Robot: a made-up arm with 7 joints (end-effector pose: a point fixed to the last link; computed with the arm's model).
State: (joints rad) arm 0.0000 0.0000 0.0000 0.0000 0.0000 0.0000 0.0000
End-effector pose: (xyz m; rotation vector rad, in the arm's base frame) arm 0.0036 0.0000 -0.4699 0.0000 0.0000 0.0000
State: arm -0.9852 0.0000 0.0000 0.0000 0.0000 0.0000 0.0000
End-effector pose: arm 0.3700 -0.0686 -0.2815 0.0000 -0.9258 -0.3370
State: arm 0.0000 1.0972 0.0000 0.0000 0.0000 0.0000 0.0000
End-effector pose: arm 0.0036 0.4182 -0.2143 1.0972 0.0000 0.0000
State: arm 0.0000 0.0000 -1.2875 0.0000 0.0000 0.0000 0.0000
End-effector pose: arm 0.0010 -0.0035 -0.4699 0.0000 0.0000 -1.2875
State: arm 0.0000 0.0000 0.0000 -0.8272 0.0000 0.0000 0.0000
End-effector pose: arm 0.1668 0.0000 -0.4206 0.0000 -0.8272 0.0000
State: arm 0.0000 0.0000 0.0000 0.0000 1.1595 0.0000 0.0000
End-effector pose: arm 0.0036 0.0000 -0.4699 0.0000 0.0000 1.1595
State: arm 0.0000 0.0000 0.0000 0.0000 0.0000 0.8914 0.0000
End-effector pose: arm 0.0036 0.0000 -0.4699 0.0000 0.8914 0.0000
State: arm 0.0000 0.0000 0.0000 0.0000 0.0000 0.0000 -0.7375
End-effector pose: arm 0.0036 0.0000 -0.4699 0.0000 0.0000 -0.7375
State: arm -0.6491 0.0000 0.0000 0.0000 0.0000 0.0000 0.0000
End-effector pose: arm 0.2698 -0.0315 -0.3835 0.0000 -0.6099 -0.2220
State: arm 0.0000 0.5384 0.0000 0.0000 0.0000 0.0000 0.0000
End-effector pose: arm 0.0036 0.2409 -0.4034 0.5384 0.0000 0.0000
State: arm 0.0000 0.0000 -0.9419 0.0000 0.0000 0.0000 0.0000
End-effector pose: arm 0.0021 -0.0029 -0.4699 0.0000 0.0000 -0.9419
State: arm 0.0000 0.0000 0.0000 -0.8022 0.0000 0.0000 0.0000
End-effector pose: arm 0.1628 0.0000 -0.4240 0.0000 -0.8022 0.0000
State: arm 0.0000 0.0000 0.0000 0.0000 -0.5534 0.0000 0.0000
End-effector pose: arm 0.0036 0.0000 -0.4699 0.0000 0.0000 -0.5534
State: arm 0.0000 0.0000 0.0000 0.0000 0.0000 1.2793 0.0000
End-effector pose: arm 0.0036 0.0000 -0.4699 0.0000 1.2793 0.0000
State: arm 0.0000 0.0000 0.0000 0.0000 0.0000 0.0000 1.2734
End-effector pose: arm 0.0036 0.0000 -0.4699 0.0000 0.0000 1.2734
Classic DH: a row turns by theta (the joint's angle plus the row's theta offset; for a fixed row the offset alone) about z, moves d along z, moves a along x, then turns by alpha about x. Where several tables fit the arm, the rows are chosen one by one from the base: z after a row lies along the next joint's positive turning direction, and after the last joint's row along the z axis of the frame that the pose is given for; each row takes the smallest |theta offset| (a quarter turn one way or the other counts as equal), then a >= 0, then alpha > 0; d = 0 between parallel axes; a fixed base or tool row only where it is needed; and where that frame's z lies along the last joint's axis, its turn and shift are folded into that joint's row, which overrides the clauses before.
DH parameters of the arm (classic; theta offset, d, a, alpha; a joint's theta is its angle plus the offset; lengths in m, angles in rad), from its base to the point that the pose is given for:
base (fixed): 0 0 0 -1.2217
joint 1: 1.5708 0 0 1.5708
joint 2: 1.2217 0 0 -1.5708
joint 3: -1.5708 -0.2593 0.0291 -1.5708
joint 4: 0 0 -0.0255 1.5708
joint 5: 0 -0.2106 0 -1.5708
joint 6: 0 0 0 1.5708
joint 7: 0 0 0 0

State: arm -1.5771 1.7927 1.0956 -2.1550 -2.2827 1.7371 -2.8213
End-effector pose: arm -0.1728 0.1426 0.1573 -0.1357 0.0163 0.9439
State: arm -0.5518 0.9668 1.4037 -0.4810 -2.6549 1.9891 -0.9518
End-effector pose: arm 0.1792 0.4160 -0.1234 0.8148 2.1475 0.6078
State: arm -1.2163 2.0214 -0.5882 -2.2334 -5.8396 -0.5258 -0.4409
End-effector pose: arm 0.1558 0.1070 0.1766 -1.0622 1.7677 1.8882
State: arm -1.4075 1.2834 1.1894 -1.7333 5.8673 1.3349 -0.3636
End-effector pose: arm -0.0161 0.2822 0.2023 0.8830 -1.7205 1.4908
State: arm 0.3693 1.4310 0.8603 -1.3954 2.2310 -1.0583 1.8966
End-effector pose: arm 0.1427 0.3613 0.0778 1.9704 1.3980 -0.4239
